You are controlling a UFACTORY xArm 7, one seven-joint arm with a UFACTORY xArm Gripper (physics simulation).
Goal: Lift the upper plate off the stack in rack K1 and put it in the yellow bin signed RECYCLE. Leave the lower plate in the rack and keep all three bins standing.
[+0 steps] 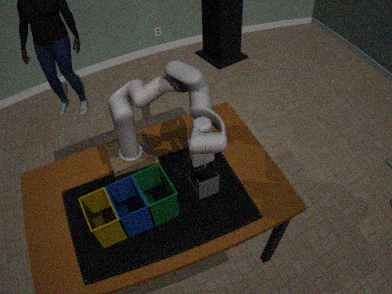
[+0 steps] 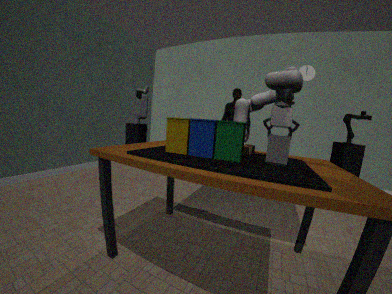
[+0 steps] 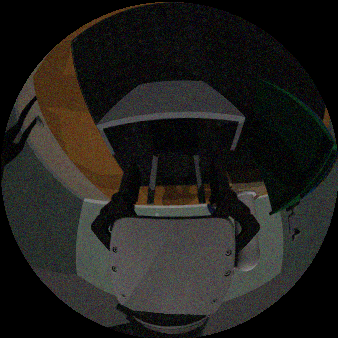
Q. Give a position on a blue bin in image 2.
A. At 202, 139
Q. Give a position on a green bin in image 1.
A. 160, 195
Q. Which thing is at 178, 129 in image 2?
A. A yellow bin.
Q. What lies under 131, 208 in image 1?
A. A blue bin.
